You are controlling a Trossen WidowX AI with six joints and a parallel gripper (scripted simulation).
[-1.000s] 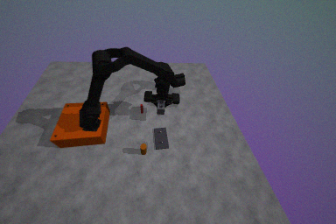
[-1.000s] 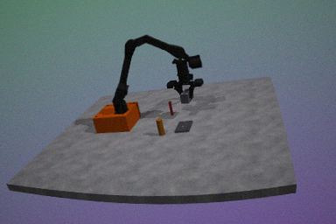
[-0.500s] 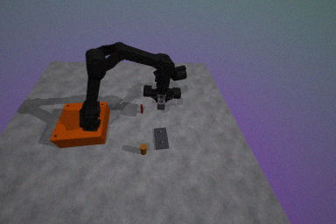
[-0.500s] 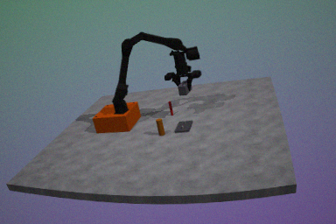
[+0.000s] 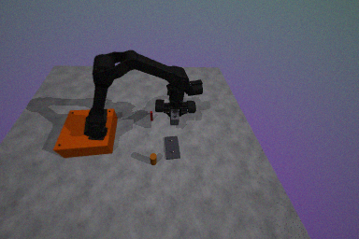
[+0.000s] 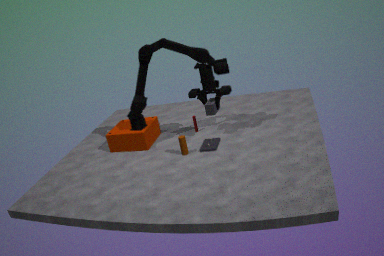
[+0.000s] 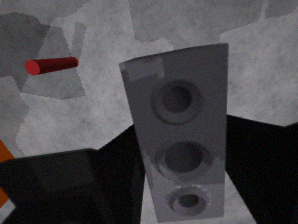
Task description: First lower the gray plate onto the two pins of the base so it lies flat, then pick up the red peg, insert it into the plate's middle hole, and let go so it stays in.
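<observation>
The dark base lies 1 cm ahead of my gripper tip, 11 cm to the right of it and 11 cm below it. Also, from my gripper tip: red peg 12 cm behind, 5 cm to the left, 8 cm below; then orange cylinder 8 cm behind, 20 cm to the right, 8 cm below; then gray plate 3 cm above.
</observation>
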